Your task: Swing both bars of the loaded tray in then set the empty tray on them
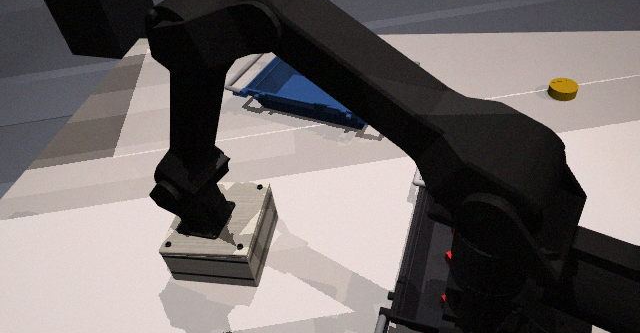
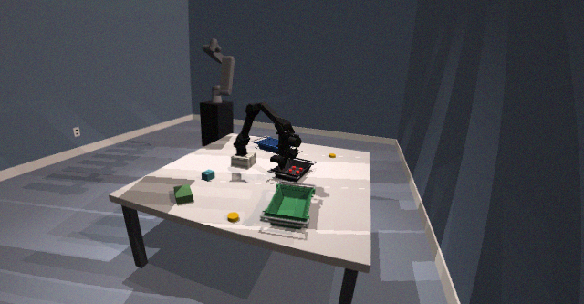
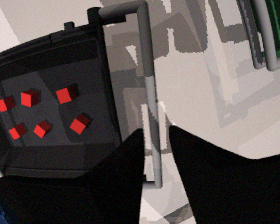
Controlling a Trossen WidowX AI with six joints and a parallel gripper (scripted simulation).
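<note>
The red block is 2 cm behind my gripper tip, 10 cm to the left of it and 8 cm below it. The rest, counted from my gripper tip: blue tray: 32 cm behind, 50 cm to the left, 5 cm below; green block: 36 cm behind, 40 cm to the right, 8 cm below; cyan block: 41 cm behind, 17 cm to the right, 7 cm below.
</note>
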